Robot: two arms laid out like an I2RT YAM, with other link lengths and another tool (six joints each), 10 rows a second.
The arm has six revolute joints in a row. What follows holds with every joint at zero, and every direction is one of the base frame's.
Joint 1 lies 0.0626 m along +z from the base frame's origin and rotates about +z.
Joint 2 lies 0.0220 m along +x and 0.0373 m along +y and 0.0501 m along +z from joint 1 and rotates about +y.
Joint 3 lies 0.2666 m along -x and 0.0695 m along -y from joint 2 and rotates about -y.
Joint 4 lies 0.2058 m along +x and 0.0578 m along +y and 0.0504 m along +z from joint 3 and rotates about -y.
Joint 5 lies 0.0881 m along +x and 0.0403 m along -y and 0.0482 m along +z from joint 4 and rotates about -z.
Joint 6 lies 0.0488 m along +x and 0.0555 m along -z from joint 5 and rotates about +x.
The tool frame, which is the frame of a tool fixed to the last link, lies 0.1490 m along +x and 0.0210 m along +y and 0.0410 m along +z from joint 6; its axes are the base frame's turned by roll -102.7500, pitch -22.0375 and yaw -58.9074 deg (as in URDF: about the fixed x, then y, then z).
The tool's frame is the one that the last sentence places.
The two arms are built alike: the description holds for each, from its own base.
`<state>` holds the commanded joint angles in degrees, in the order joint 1, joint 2, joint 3, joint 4, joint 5, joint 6, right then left.
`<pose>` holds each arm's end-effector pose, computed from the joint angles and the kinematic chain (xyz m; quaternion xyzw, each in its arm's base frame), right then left.
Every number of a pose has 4 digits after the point. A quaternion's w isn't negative.
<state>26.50 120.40 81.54 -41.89 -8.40 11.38 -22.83 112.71 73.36 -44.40 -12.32 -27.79</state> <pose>0.3736 0.2159 -0.0196 -0.8753 0.3719 0.2300 0.2067 0.3612 -0.0823 -0.0025 -0.8471 0.4463 0.1740 0.2303</pose>
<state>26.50 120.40 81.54 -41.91 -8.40 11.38 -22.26 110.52 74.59 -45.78 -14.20 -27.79</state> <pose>0.3735 0.2159 -0.0196 -0.8752 0.3720 0.2301 0.2065 0.3688 -0.0749 0.0174 -0.8520 0.4335 0.1600 0.2461</pose>
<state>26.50 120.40 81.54 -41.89 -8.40 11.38 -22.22 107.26 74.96 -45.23 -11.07 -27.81</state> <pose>0.3736 0.2159 -0.0196 -0.8753 0.3719 0.2300 0.2067 0.3747 -0.0879 0.0356 -0.8625 0.4372 0.1218 0.2238</pose>
